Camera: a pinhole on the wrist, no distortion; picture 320 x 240 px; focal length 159.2 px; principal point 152.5 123.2 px. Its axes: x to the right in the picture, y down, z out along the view. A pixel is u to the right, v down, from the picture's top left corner.
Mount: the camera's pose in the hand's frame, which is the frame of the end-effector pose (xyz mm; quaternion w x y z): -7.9 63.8 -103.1 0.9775 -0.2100 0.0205 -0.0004
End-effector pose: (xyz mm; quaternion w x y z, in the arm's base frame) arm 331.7 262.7 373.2 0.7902 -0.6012 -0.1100 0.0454
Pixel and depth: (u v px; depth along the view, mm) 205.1 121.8 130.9
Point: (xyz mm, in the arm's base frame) 374.8 316.7 270.4
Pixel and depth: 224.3 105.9 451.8
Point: 478.9 663.0 285.3
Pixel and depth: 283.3 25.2 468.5
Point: 620.1 742.2 538.6
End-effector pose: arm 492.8 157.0 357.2 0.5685 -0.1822 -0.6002 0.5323
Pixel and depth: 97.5 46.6 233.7
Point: 353.4 45.0 303.8
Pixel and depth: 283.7 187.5 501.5
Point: -25.7 561.6 237.1
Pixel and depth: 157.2 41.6 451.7
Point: 117.7 17.9 423.3
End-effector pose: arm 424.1 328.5 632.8 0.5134 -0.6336 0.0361 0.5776
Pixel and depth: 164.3 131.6 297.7
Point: 193.1 359.9 522.2
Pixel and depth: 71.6 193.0 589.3
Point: -253.7 151.5 587.0
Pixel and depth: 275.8 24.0 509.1
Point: 241.8 890.8 422.9
